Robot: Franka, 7 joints.
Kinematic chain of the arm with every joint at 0, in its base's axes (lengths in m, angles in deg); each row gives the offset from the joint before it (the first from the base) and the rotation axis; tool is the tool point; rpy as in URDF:
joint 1: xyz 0 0 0.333 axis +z
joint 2: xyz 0 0 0 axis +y
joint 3: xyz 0 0 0.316 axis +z
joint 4: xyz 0.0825 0 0 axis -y
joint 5: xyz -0.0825 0 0.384 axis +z
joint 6: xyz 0 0 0 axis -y
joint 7: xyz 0.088 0 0 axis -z
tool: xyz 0 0 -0.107 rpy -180 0 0
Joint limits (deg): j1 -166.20..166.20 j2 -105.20..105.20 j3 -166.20..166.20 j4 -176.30..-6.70 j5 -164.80..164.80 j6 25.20..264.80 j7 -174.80..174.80
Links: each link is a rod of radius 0.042 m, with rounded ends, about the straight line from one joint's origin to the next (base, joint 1, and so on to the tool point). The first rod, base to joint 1, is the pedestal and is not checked.
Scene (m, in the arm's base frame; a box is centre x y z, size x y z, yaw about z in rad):
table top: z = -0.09
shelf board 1: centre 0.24 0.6 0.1 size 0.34 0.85 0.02 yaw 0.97
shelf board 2: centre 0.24 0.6 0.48 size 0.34 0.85 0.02 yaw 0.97
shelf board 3: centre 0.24 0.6 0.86 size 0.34 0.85 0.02 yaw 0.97
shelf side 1: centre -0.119 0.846 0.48 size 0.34 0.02 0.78 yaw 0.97
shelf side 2: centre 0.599 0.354 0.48 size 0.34 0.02 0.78 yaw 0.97
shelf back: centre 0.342 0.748 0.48 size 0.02 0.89 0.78 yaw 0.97
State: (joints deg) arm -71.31 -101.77 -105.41 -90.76 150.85 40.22 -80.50
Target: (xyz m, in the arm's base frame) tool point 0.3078 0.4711 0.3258
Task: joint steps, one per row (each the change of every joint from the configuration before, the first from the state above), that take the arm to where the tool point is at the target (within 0.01 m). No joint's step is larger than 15 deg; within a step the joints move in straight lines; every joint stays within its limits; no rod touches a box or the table.
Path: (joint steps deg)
1: -13.56 7.00 -3.96 -3.91 -1.23 -2.15 0.00
2: -13.55 7.00 -3.95 -3.91 -1.22 -2.14 0.00
3: -13.56 7.00 -3.96 -3.90 -1.23 -2.15 0.00
4: -13.55 7.00 -3.96 -3.91 -1.22 -2.14 0.00
5: -13.56 7.00 -3.95 -3.91 -1.23 -2.15 0.00
6: -13.55 7.00 -3.96 -3.91 -1.23 -2.14 0.00
7: -13.56 7.00 -3.96 -3.90 -1.22 -2.15 0.00

